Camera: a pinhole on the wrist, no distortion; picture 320 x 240 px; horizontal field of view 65.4 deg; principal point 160.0 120.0 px. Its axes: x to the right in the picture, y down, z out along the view. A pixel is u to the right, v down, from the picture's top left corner.
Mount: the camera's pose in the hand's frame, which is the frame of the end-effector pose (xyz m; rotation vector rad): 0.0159 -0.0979 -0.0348 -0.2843 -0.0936 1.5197
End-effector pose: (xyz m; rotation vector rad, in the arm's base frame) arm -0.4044 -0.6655 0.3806 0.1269 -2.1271 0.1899
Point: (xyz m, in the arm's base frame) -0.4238 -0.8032 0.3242
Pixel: 60.5 172.2
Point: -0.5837 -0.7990 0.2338
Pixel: 137.0 96.0
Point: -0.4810 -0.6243 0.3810
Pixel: outside the picture
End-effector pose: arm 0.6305 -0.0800 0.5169 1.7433 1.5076 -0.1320
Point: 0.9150 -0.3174 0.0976
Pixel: 189.5 8.7
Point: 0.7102 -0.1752 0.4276
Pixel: 279.5 89.7
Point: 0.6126 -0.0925 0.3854
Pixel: outside the picture
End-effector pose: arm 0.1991 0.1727 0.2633 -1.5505 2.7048 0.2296
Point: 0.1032 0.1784 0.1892
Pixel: outside the picture
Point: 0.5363 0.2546 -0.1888
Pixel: 20.2 167.8
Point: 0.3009 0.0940 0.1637
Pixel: 33.8 31.5
